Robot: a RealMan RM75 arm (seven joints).
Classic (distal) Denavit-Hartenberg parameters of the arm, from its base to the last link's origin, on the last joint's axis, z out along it. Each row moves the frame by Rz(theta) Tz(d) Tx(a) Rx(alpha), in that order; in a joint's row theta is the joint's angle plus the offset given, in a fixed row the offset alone. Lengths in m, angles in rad.
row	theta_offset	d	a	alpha
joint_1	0	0.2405	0	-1.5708
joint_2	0	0	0	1.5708
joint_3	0	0.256	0	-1.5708
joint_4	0	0	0	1.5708
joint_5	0	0.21	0	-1.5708
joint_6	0	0	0	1.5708
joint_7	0	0.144	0	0
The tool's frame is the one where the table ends.
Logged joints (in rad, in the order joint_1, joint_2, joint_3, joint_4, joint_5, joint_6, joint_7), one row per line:
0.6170, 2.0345, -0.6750, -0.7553, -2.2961, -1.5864, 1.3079
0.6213, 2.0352, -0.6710, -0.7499, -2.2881, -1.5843, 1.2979
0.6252, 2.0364, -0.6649, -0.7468, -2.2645, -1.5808, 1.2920
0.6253, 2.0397, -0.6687, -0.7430, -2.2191, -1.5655, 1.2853
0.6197, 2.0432, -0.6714, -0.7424, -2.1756, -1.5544, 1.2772
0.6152, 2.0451, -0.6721, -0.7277, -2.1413, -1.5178, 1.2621
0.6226, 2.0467, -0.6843, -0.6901, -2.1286, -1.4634, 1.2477
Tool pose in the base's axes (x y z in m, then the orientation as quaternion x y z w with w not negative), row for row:
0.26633, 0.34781, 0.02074, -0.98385, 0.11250, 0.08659, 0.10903
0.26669, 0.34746, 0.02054, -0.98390, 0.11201, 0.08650, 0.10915
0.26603, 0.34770, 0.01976, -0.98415, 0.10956, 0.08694, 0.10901
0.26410, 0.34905, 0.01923, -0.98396, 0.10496, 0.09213, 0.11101
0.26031, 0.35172, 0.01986, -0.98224, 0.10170, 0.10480, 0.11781
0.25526, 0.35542, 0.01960, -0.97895, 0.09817, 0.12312, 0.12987
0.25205, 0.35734, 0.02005, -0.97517, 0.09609, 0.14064, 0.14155
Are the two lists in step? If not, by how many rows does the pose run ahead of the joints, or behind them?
The pose runs 2 rows behind the joints: the pose in row i belongs to the joints in row i - 2.
